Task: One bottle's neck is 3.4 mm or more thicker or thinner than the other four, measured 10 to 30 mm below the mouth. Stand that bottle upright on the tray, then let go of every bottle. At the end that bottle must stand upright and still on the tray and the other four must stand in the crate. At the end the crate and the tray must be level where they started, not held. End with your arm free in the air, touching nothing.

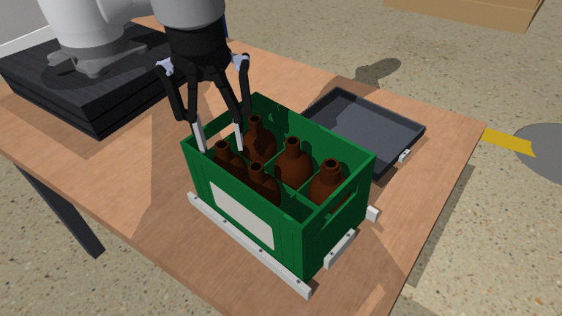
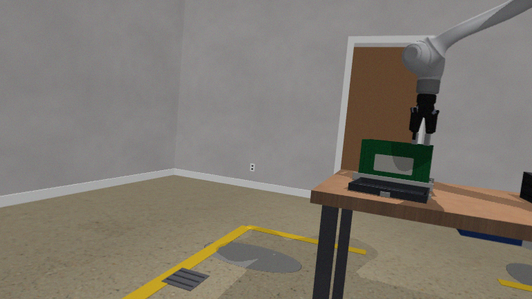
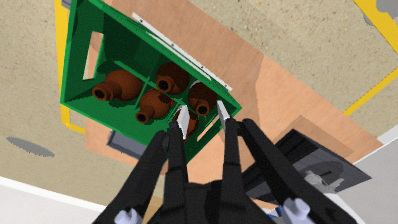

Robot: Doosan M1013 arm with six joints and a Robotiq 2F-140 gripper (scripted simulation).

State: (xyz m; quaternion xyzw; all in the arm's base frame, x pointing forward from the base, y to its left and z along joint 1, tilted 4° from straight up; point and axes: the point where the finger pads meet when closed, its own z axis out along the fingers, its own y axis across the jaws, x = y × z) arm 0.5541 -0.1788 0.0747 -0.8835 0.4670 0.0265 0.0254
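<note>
My gripper is now 11 cm above the crate, 9 cm short of it and 3 cm to the right of it. The rest, counted from my hand: grey tray (31 cm to the left, 18 cm below, 13 cm ahead).
</note>
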